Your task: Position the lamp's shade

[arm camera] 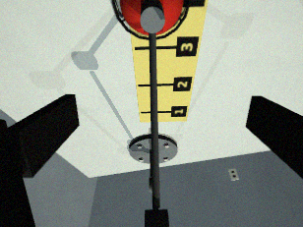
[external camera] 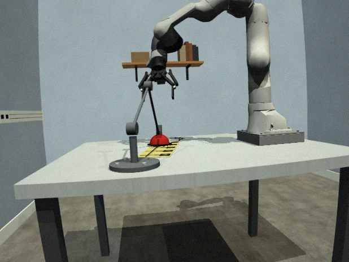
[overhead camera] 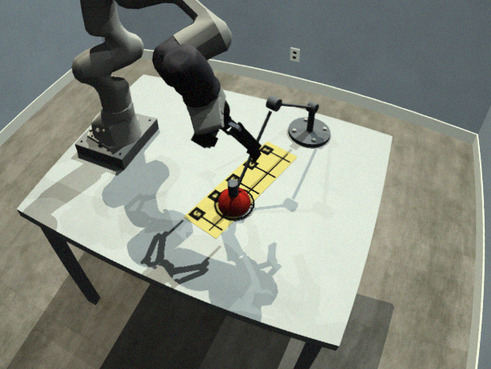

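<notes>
My gripper is now 240 mm above the yellow numbered strip, 70 mm to the right of it and 10 mm past it. The rest, counted from my hand: round grey foot (410 mm to the left, 210 mm below, 110 mm ahead).
</notes>
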